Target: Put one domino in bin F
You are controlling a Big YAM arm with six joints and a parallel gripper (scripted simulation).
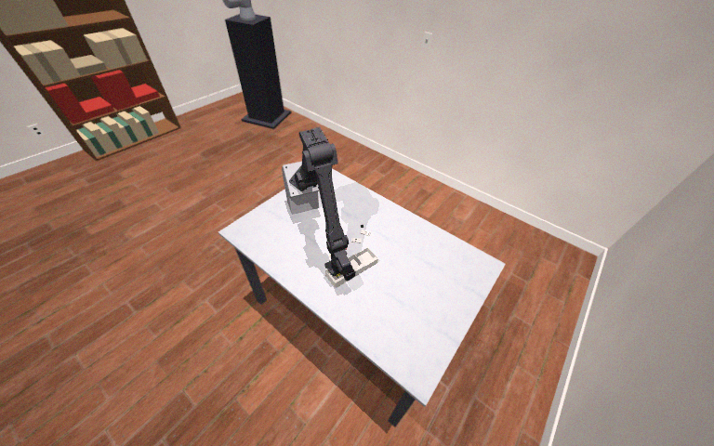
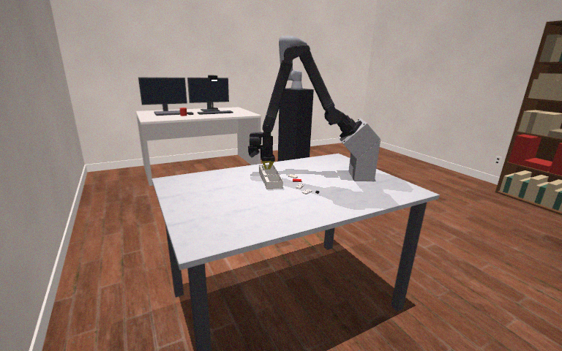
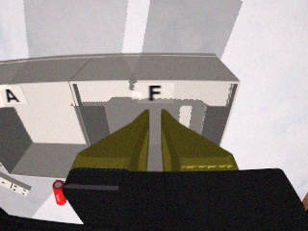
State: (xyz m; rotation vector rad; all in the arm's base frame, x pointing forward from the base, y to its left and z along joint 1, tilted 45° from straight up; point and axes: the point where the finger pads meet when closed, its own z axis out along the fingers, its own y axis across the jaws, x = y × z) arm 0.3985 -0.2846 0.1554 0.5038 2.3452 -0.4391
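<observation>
Right now my hand is 50 mm short of the long bin and 70 mm to the right of it. Also, from my hand: tiny black piece (350 mm to the left, 20 mm below); white domino (30 mm ahead, 310 mm to the left, 20 mm below); small red piece (40 mm behind, 190 mm to the left, 20 mm below).
</observation>
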